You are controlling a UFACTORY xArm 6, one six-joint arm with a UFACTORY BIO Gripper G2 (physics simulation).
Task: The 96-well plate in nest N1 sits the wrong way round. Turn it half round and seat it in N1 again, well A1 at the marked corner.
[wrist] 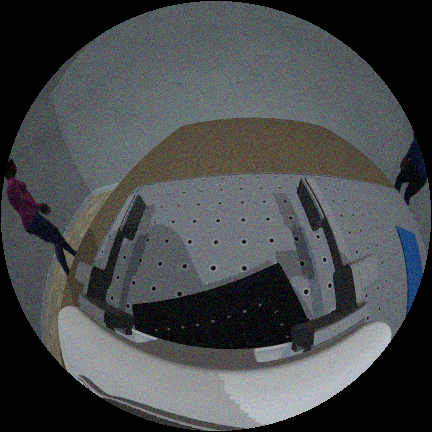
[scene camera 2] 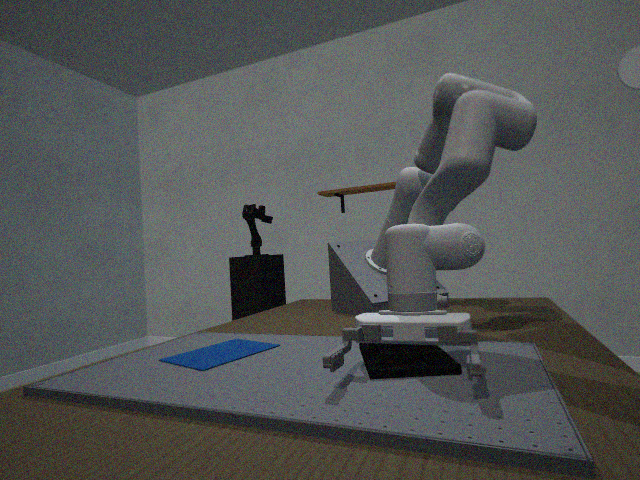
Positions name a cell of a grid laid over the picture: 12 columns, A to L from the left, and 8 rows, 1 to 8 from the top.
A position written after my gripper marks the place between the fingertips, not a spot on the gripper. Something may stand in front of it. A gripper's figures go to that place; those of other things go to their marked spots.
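Labels:
A 96-well plate (wrist: H6) is 8 cm from the lens. A nest (wrist: G6) is 10 cm from the lens, and my own gripper (wrist: F4) is 12 cm from the lens.

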